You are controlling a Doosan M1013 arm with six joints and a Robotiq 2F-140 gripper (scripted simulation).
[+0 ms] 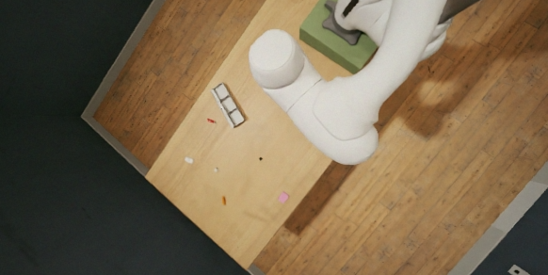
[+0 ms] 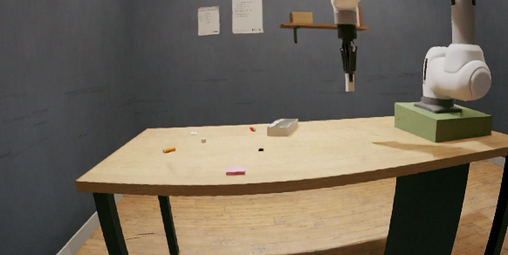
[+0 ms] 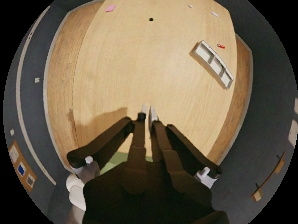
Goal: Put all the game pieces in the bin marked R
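Right now the grey bin is 280 mm to the right of my hand, 210 mm ahead of it and 200 mm below it. From my hand the other things lie so: pink block 440 mm ahead, 260 mm to the left, 210 mm below; red piece 340 mm ahead, 310 mm to the right, 210 mm below; black piece 350 mm ahead, 220 mm below, 40 mm to the left.
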